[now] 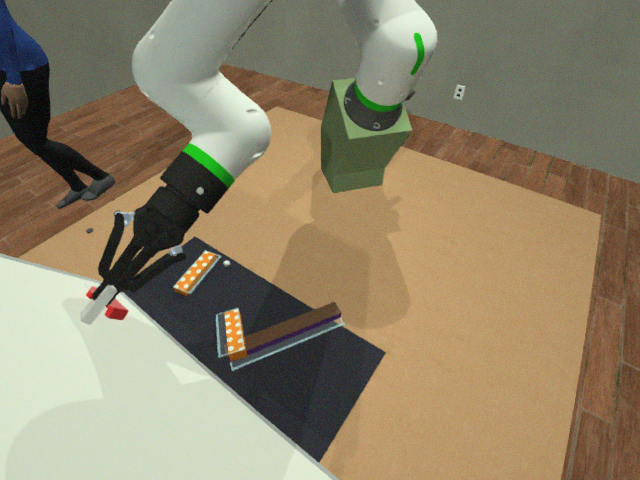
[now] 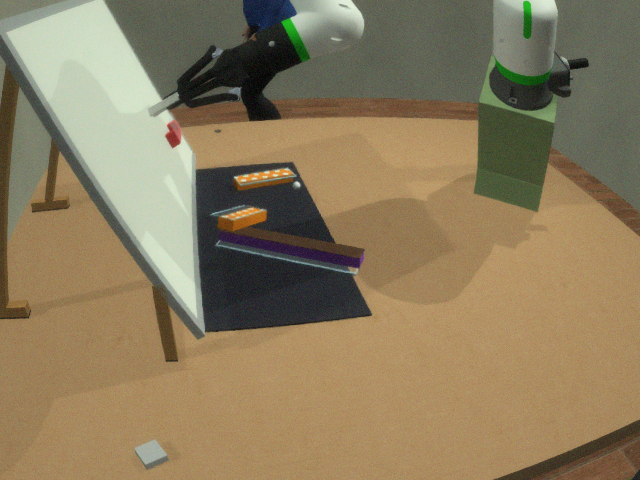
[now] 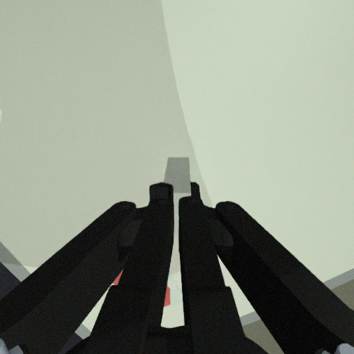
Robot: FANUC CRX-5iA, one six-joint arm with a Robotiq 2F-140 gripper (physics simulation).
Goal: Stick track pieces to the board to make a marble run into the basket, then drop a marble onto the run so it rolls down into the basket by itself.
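Places are measured from the arm's base along level axes (x ahead, y left, z up), in millimetres.
Where they show: gripper, fingertip midpoint: [image 1: 85,319] [image 2: 151,113]; arm's base at its link origin: [image 1: 372,105] [image 2: 521,86].
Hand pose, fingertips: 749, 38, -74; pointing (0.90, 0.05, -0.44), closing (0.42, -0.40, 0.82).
Note:
Things, the pixels of their top centre, and the offset from my fingertips, as dx, dy, dz. "spot": a spot on its surface instead. Level surfaces: height alone.
- small red piece at a spot on its surface: [image 2: 173,134] [image 1: 116,310] spot: -38, -37, -60
- orange dotted track piece at a spot on its surface: [image 2: 264,178] [image 1: 200,273] spot: -222, -119, -197
- white marble at its top centre: [image 2: 296,181] [image 1: 225,261] -289, -111, -202
- long brown-and-purple piece at a spot on its surface: [image 2: 294,246] [image 1: 293,332] spot: -274, +157, -199
- dark mat at its surface level: dz -219
- small grey square block at its top centre: [image 2: 150,451] -82, +605, -210
My gripper [image 1: 104,293] [image 2: 173,99] [image 3: 178,173] is shut close to the white tilted board [image 1: 51,372] [image 2: 129,170] [image 3: 280,110]. A pale grey bar [image 1: 96,308] [image 2: 159,106] [image 3: 178,172] shows at its fingertips; I cannot tell what it is fixed to. A small red piece [image 1: 116,310] [image 2: 173,134] [image 3: 167,296] is on the board near the edge. One orange dotted track piece [image 1: 196,272] [image 2: 264,178] lies by the white marble [image 1: 226,263] [image 2: 296,184]. Another [image 1: 235,333] [image 2: 242,218] touches a long brown-and-purple piece [image 1: 292,328] [image 2: 294,246]. No basket is recognisable.
A dark mat [image 1: 279,397] [image 2: 279,294] lies beside the board. A small grey square block [image 2: 151,453] is on the tan floor sheet [image 1: 480,310] [image 2: 413,372]. The green pedestal [image 1: 356,160] [image 2: 514,149] carries the arm. A person [image 1: 31,103] stands behind.

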